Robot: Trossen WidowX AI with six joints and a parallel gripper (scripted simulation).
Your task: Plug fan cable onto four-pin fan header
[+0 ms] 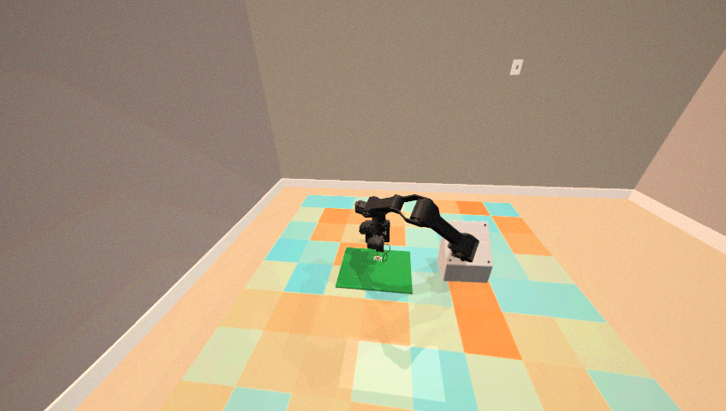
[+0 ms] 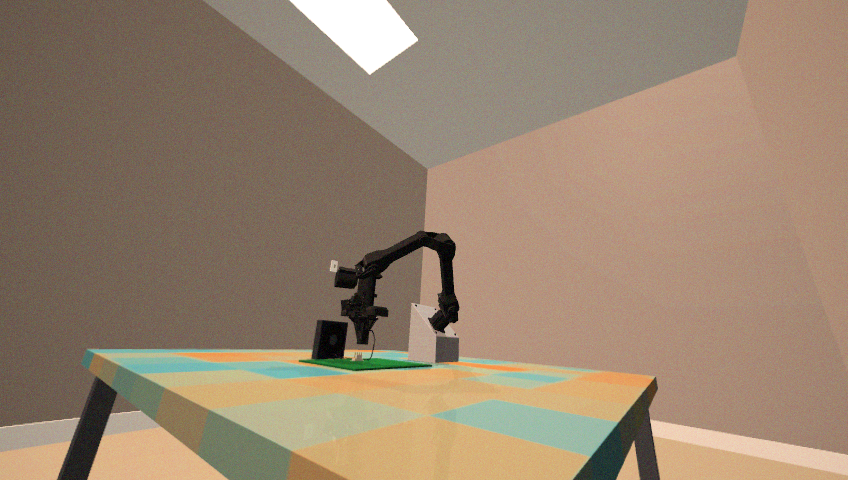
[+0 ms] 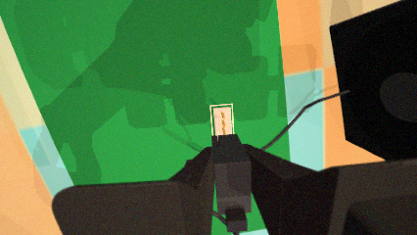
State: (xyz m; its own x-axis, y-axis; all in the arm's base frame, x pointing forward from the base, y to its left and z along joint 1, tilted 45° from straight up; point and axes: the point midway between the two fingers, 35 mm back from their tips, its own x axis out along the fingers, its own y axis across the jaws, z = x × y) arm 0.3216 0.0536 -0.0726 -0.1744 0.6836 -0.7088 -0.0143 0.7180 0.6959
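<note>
My gripper tip is now 8 cm above the green board and 6 cm to the right of it. From my gripper tip the other things lie so: black plug: 1 cm behind, 1 cm above; black fan: 12 cm to the right, 3 cm ahead.
</note>
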